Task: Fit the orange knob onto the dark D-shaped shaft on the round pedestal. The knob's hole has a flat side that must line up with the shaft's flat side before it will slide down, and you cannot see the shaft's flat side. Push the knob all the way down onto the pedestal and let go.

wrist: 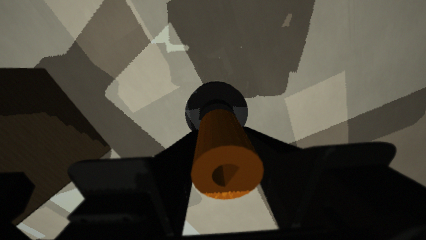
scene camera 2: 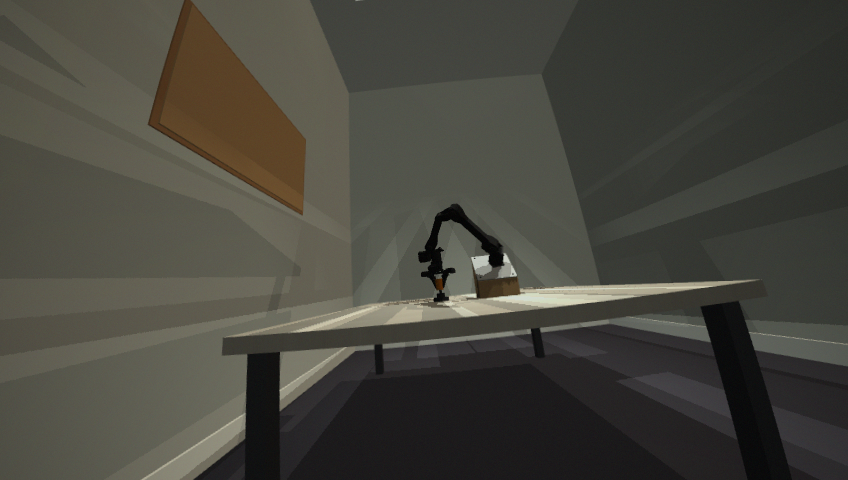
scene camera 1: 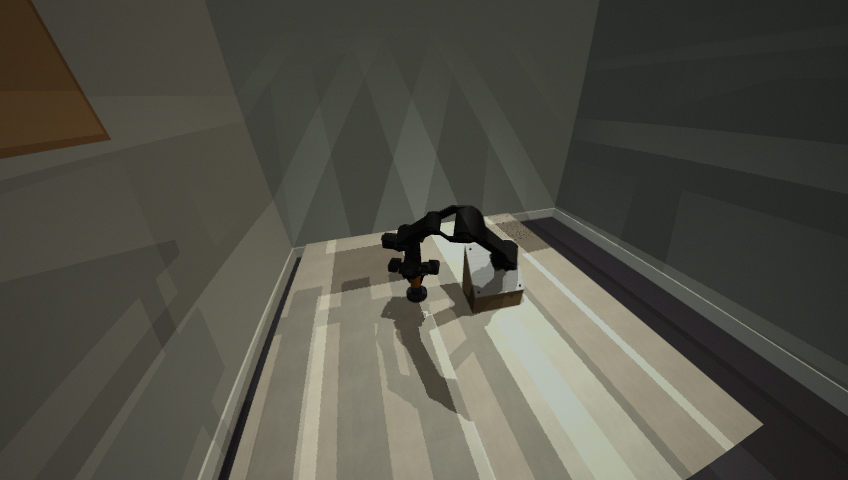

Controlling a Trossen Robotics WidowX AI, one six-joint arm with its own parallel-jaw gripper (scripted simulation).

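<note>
There is an orange knob (wrist: 225, 166) here, and a dark round pedestal (wrist: 213, 95) as well. My own gripper (scene camera 1: 415, 282) is visible to me too, and the wrist view gives me another look at my gripper (wrist: 220, 132).
</note>
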